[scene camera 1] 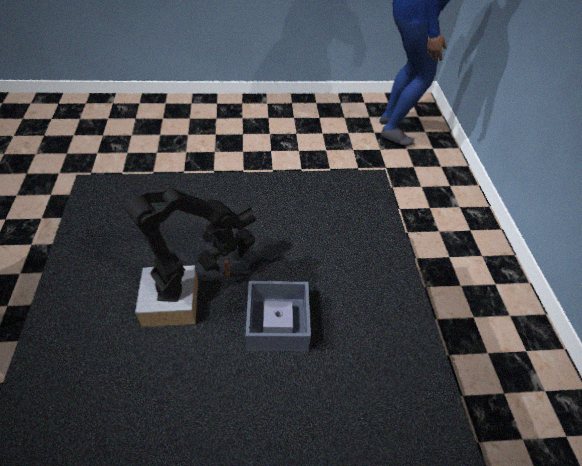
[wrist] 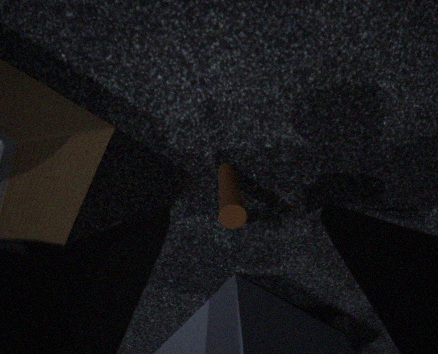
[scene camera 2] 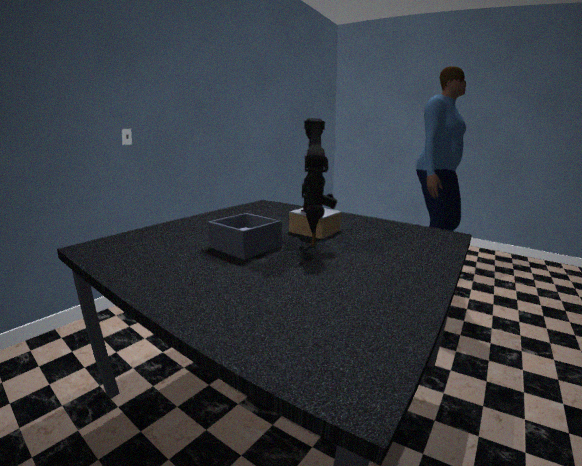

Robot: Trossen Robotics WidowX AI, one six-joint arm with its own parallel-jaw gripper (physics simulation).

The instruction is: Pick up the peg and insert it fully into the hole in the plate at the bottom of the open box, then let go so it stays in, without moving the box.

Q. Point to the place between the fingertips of the gripper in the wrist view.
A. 244, 212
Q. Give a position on an orange-brown peg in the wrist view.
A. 232, 214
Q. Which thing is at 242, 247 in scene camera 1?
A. The gripper.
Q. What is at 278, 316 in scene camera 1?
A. A pale plate.
